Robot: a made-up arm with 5 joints. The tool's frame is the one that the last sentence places.
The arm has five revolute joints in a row. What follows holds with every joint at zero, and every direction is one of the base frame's. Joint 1 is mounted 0.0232 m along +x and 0.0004 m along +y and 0.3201 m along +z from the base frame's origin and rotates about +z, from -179.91 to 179.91 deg. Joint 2 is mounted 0.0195 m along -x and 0.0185 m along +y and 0.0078 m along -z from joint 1 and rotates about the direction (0, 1, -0.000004), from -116.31 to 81.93 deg. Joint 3 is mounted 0.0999 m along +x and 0.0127 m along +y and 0.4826 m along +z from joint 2 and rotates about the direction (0, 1, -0.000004), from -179.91 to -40.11 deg. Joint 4 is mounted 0.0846 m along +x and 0.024 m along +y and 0.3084 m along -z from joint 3 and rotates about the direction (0, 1, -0.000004), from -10.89 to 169.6 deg. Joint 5 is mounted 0.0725 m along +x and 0.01 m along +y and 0.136 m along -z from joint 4 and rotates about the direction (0, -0.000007, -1), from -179.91 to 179.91 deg. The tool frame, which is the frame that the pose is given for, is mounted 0.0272 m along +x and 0.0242 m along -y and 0.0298 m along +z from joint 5; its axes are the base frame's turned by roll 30.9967, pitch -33.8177 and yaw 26.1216 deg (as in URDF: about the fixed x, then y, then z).
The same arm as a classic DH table. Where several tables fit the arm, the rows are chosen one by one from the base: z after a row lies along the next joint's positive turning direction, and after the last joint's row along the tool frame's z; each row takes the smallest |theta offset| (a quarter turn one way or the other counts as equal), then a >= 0, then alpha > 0; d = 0 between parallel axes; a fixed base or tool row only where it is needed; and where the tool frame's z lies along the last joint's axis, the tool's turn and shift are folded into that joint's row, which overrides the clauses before.
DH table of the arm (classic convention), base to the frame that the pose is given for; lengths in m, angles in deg. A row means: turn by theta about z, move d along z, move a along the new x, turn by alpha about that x. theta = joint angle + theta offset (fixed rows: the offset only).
base (fixed): d 0  theta0 0.99  a 0.0232  alpha 0
joint 1: d 0.3123  theta0 -0.99  a -0.0195  alpha -90
joint 2: d 0  theta0 -78.3  a 0.4928  alpha 0
joint 3: d 0  theta0 -27.04  a -0.3198  alpha 0
joint 4: d 0.0652  theta0 -74.66  a -0.0725  alpha 90
joint 5: d 0.1218  theta0 16.69  a -0.033  alpha 135.41
tool (fixed): d 0.0219  theta0 -127.55  a 0  alpha 0
Joint limits (deg, base to tool): -179.91..179.91 -116.31..81.93 -179.91..-40.11 -10.89..169.6 -179.91..179.91

